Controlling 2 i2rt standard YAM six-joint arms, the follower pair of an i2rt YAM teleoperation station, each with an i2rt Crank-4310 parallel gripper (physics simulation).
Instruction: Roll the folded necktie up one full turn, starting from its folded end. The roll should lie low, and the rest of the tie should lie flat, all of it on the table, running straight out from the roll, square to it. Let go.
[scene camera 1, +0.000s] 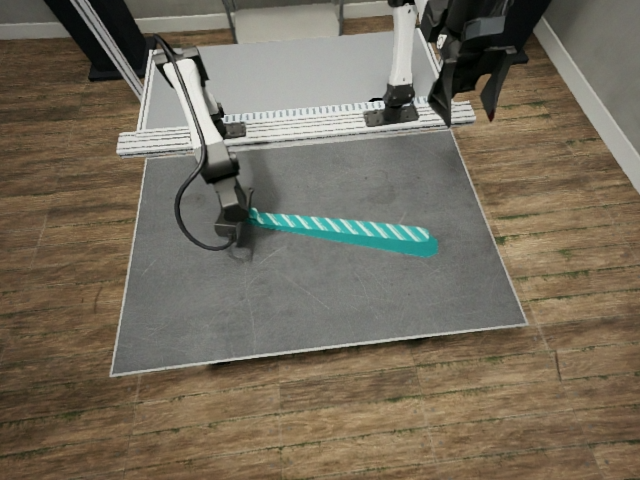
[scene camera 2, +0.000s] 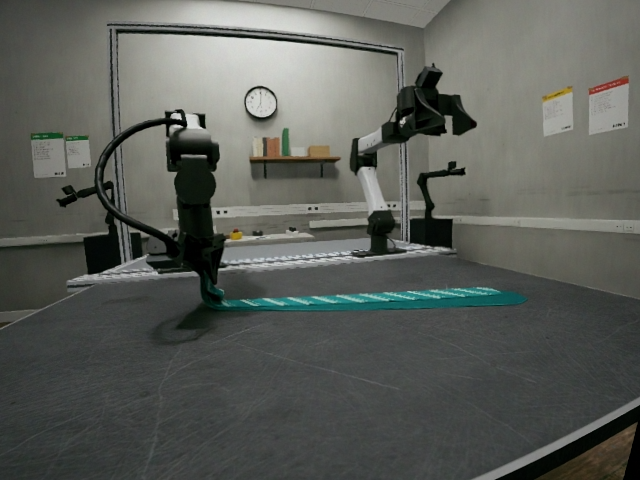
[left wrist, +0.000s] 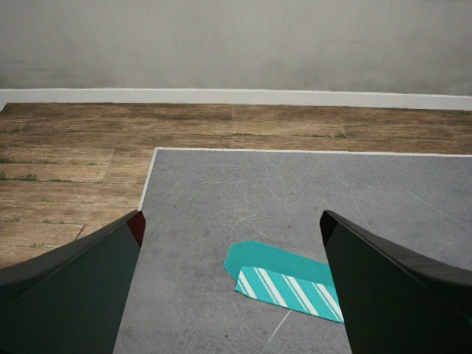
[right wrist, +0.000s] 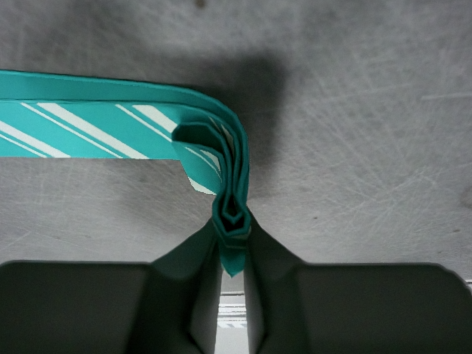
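Observation:
The teal necktie with white stripes (scene camera 1: 336, 227) (scene camera 2: 361, 300) (left wrist: 285, 290) (right wrist: 100, 120) lies along the table, its wide end at the right in both scene views. Its folded end at the left is bent up off the table and curled back on itself, its layers pinched together. My right gripper (scene camera 2: 207, 279) (right wrist: 233, 209) points down and is shut on this curled end. In scene camera 1 its fingertips are hidden behind the wrist. My left gripper (scene camera 1: 467, 116) (scene camera 2: 457, 126) (left wrist: 232, 214) is open and empty, high above the table's back right corner.
The grey table (scene camera 1: 310, 299) (scene camera 2: 330, 387) has a pale edge. A white rail (scene camera 1: 310, 131) with both arm bases runs along its back. A cable (scene camera 1: 178, 206) (scene camera 2: 103, 175) loops out beside the right arm.

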